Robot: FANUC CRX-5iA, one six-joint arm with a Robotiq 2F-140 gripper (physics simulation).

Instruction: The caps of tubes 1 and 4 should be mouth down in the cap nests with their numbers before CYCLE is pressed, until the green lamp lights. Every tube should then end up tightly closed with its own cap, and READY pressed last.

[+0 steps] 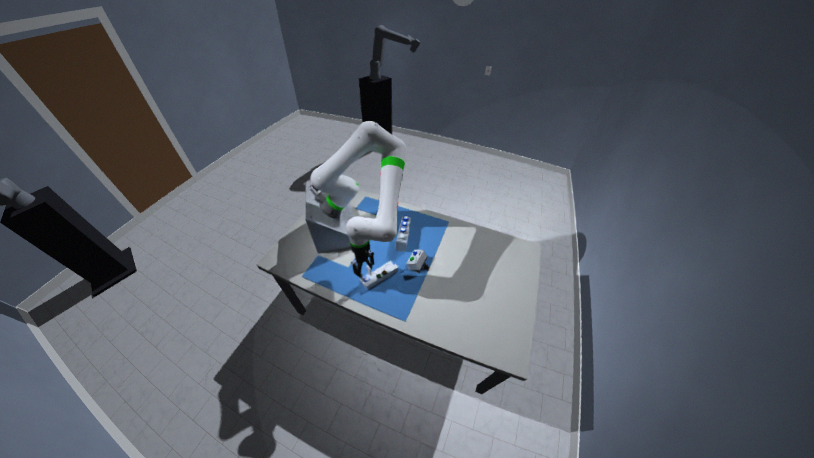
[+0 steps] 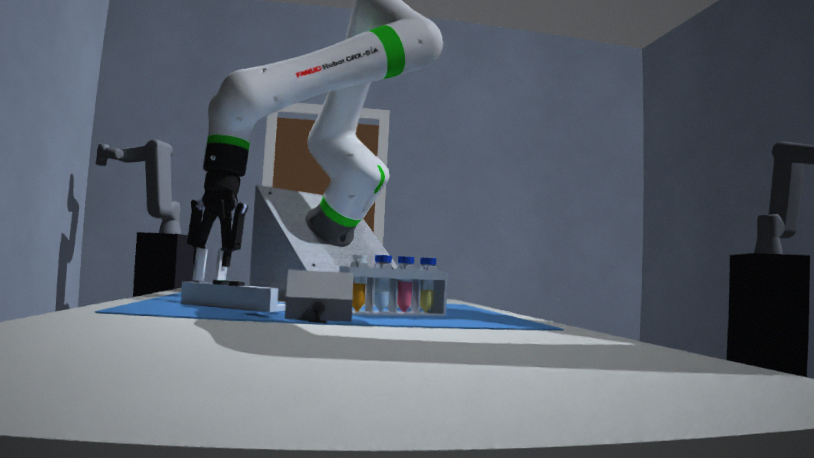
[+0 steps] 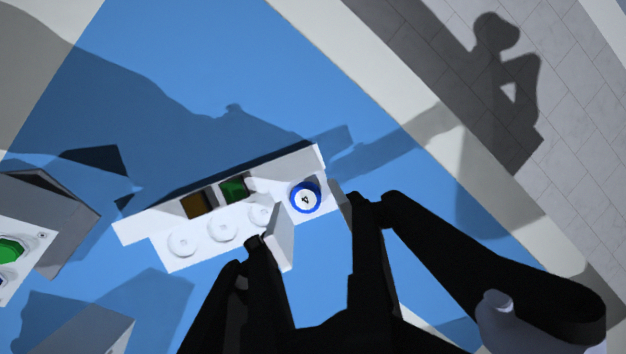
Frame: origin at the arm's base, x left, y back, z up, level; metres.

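Seen in the pictures: gripper, fingertip midpoint: (image 1: 365, 277) (image 2: 208, 281) (image 3: 310, 203); arm's base, origin of the base link: (image 1: 329, 209) (image 2: 328, 228).
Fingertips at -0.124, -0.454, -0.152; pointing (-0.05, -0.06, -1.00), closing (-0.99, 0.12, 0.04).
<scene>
Pixels of each thing's top centre, then the offset from my fingertips to it, as dx, dy, dz. "*": a spot on its surface instead. Level surfaces: height alone.
- cap marked 4, middle of its top: (image 3: 306, 199) +0.003, +0.000, -0.019
- white nest block, middle of its top: (image 3: 226, 224) (image 2: 236, 280) (image 1: 378, 270) +0.079, -0.027, +0.007
- amber lamp, middle of its top: (image 3: 194, 206) +0.093, -0.058, +0.007
- green lamp, middle of its top: (image 3: 233, 190) +0.054, -0.051, +0.007
- rack, middle of its top: (image 2: 394, 264) (image 1: 403, 227) +0.391, +0.062, +0.057
- orange tube, middle of its top: (image 2: 359, 255) +0.326, +0.018, +0.073
- button box, middle of its top: (image 2: 321, 271) (image 1: 417, 255) +0.293, -0.133, +0.038
- green button, surface spot: (image 3: 10, 250) * +0.255, -0.113, +0.021
- blue mat, its level: dz -0.046
- table, its level: dz -0.049
The cap marked 4 (image 3: 305, 198), a blue ring with a white top, sits number up in the end nest of the white nest block (image 3: 135, 232) (image 2: 227, 297). The other three nests hold no cap. My gripper (image 3: 310, 203) (image 2: 211, 264) (image 1: 363, 273) is partly open, its pads on either side of cap 4, with gaps. The amber lamp (image 3: 196, 205) and green lamp (image 3: 234, 190) look dark. In the rack (image 2: 439, 274) (image 1: 402, 242), the orange tube (image 2: 359, 296) has no blue cap; the pale blue (image 2: 381, 294), pink (image 2: 405, 294) and yellow (image 2: 427, 299) tubes have blue caps. Tube numbers are unreadable.
The button box (image 1: 416, 259) (image 2: 318, 284) (image 3: 37, 247) stands between nest block and rack, with a green button (image 3: 10, 250) and a blue one; its labels are unreadable. A blue mat (image 1: 392, 304) lies under them on the table (image 1: 483, 324). The arm's base stands behind.
</scene>
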